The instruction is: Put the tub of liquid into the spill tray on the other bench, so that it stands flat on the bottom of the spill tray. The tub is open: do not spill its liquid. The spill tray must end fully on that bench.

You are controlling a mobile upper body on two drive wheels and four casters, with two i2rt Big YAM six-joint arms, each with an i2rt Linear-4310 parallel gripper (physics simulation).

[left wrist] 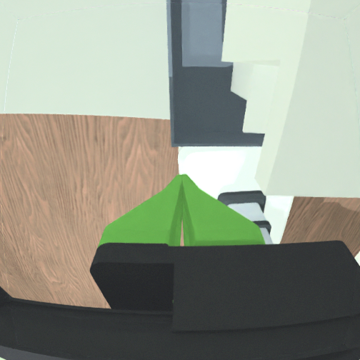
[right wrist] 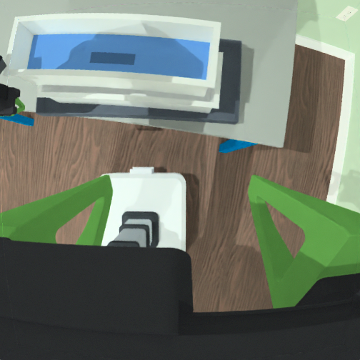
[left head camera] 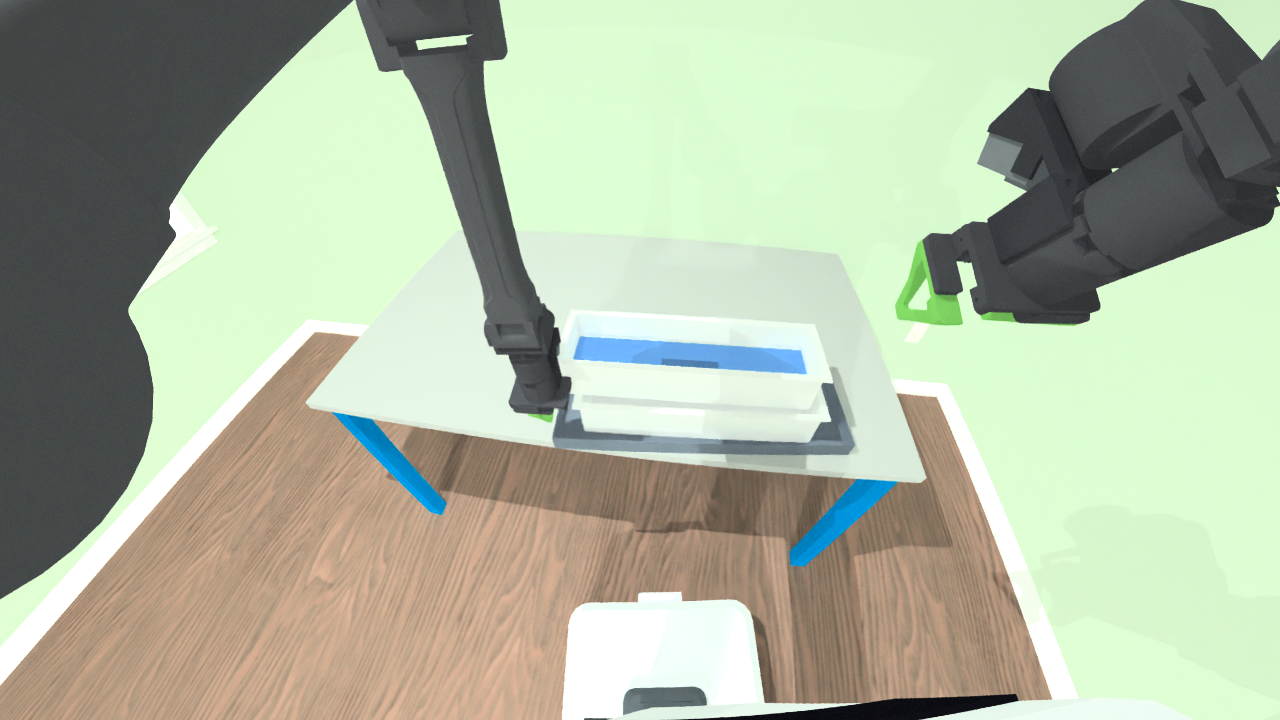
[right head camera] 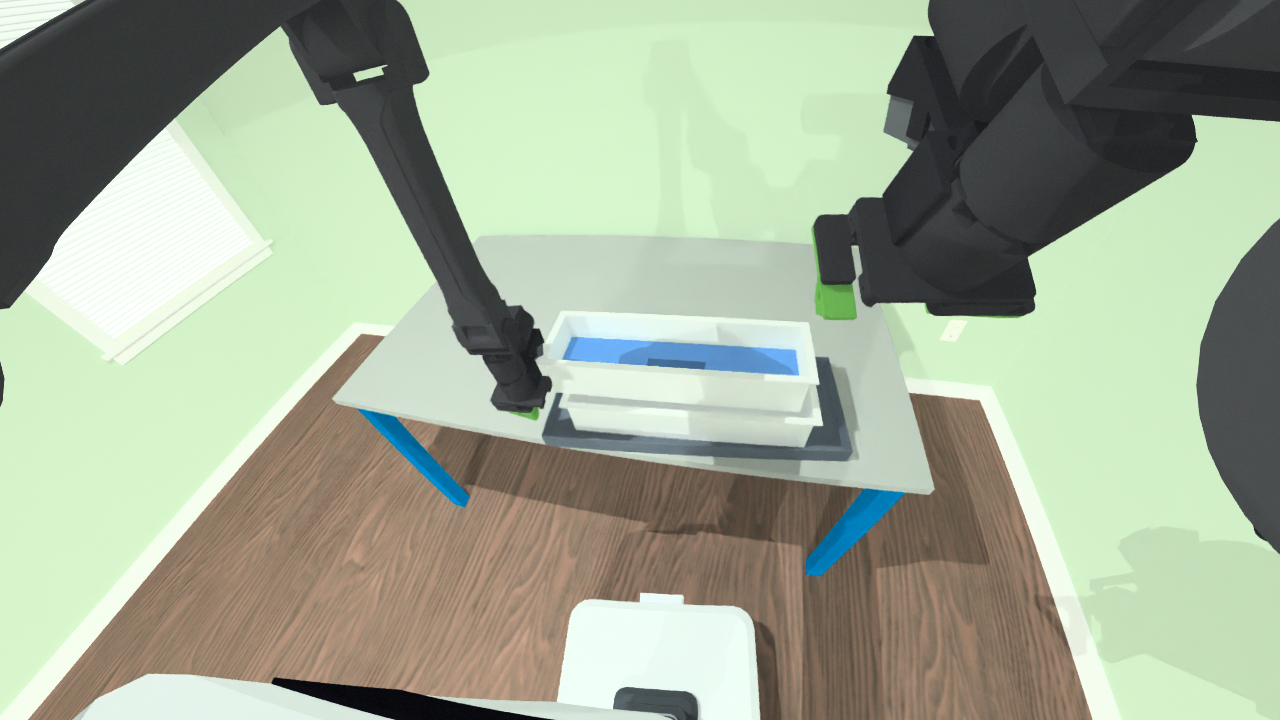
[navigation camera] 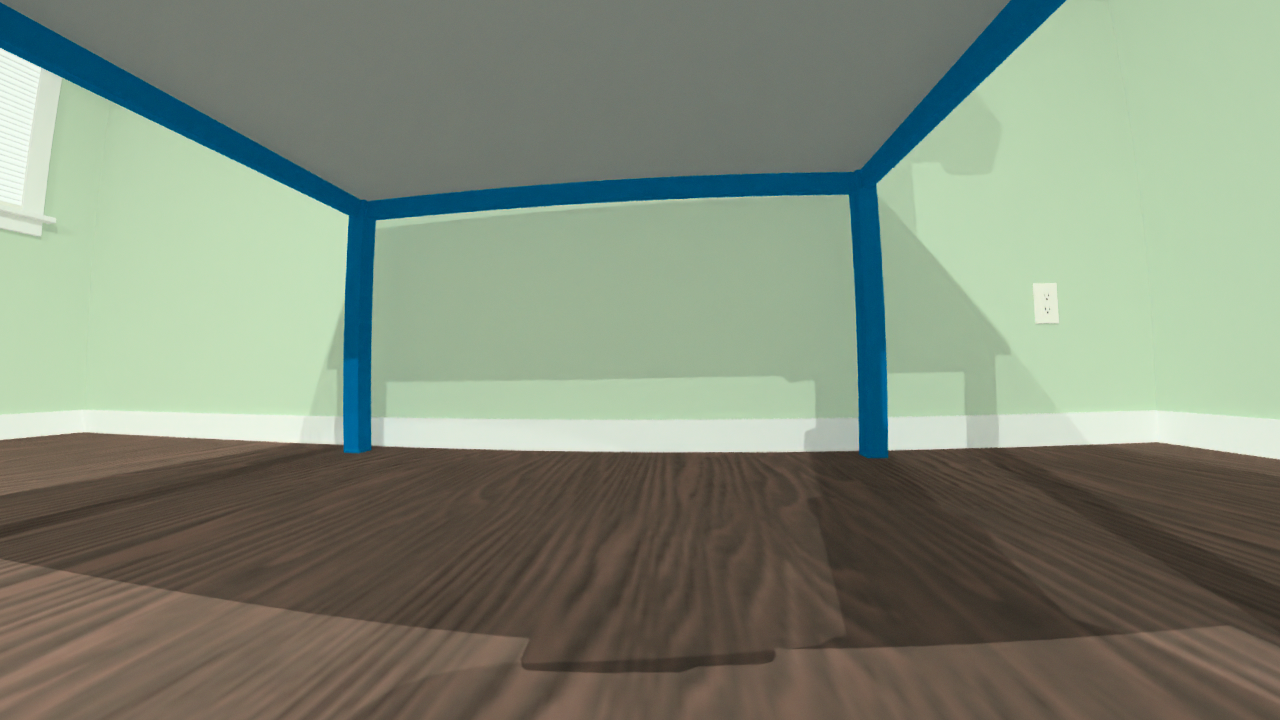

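Observation:
The white open tub [left head camera: 698,386] [right head camera: 684,387] [left wrist: 310,125] [right wrist: 145,80], with blue liquid, stands within the dark grey spill tray [left head camera: 707,445] [right head camera: 698,447] [left wrist: 202,115] [right wrist: 232,90] and looks level; its underside is hidden. The tray lies along the front edge of the grey bench [left head camera: 429,340] [right head camera: 447,358] [right wrist: 267,75]. In the left wrist view its near corner shows past the bench edge. My left gripper [left head camera: 541,417] [right head camera: 526,414] [left wrist: 181,182] [right wrist: 23,107] is shut and empty by the left end of tub and tray. My right gripper [left head camera: 971,320] [right head camera: 895,315] [right wrist: 180,182] is open and empty, high at the right.
The bench stands on blue legs [left head camera: 393,465] [right head camera: 416,461] [navigation camera: 359,331]. My white base [left head camera: 662,635] [right head camera: 662,640] is in front of the bench, on the wood floor [left head camera: 447,608]. A green wall with a white outlet [navigation camera: 1045,302] is behind the bench.

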